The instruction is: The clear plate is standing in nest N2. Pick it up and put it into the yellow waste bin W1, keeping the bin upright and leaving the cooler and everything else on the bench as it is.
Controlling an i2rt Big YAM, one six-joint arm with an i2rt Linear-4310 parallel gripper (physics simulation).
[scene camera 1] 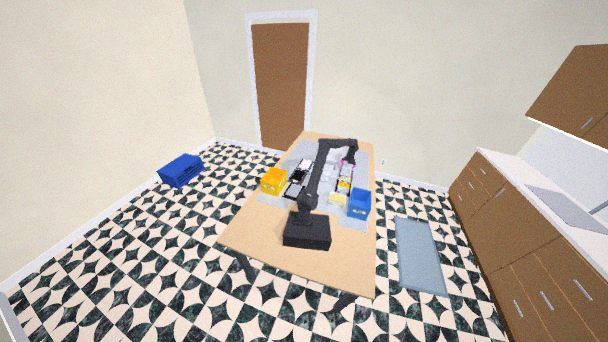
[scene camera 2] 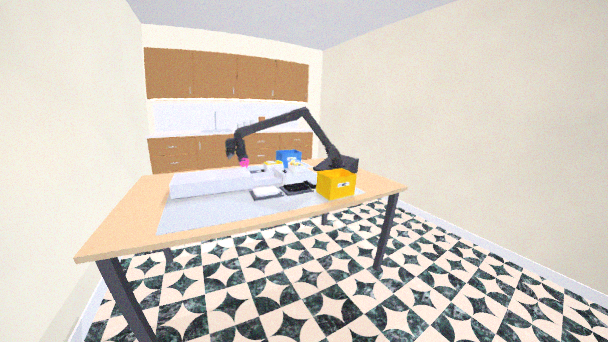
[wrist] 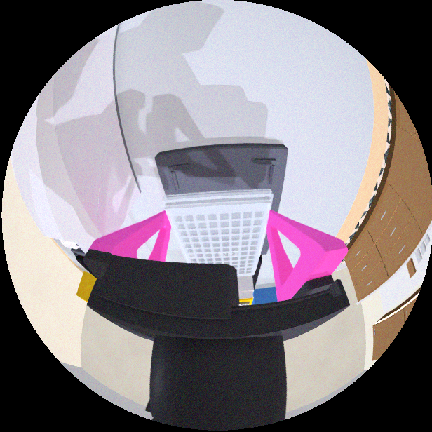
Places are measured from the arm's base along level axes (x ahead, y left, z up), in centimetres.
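Pixels of known places: gripper, between the fingertips: [scene camera 1: 346,168]; arm's base, origin of its link: [scene camera 1: 303,222] [scene camera 2: 337,165].
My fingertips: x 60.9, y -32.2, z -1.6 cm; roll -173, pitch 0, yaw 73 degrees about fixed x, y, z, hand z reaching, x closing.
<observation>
Ahead of a thing's pixels: the offset from my fingertips to its top centre.
The clear plate [wrist: 220,235], with a grid of square wells, is between the magenta fingers of my gripper [wrist: 218,215] [scene camera 1: 348,162] [scene camera 2: 244,162], which is shut on its two sides. The plate looks level and a little above the dark grey nest [wrist: 215,172], whose far end and corner guides show beyond it. The gap's exact height cannot be told. The yellow waste bin {dx -27.9, dy +58.4, dz +7.7 cm} [scene camera 1: 273,182] [scene camera 2: 335,186] stands upright at the other side of the bench, and a corner of the bin [wrist: 86,286] shows at the lower left of the wrist view. Its inside is hidden in scene camera 2.
A long white box [scene camera 2: 210,183] stands beside the gripper. A blue bin {dx -41.3, dy -4.5, dz +7.7 cm} [scene camera 1: 359,205] [scene camera 2: 288,158] stands on the gripper's side, nearer the arm base [scene camera 1: 307,232]. Dark nests {dx -13.0, dy +42.0, dz -1.7 cm} [scene camera 1: 298,175] [scene camera 2: 297,188] lie near the yellow bin. A yellow-topped item {dx -21.1, dy +4.3, dz +3.4 cm} [scene camera 1: 344,182] stands between gripper and blue bin.
</observation>
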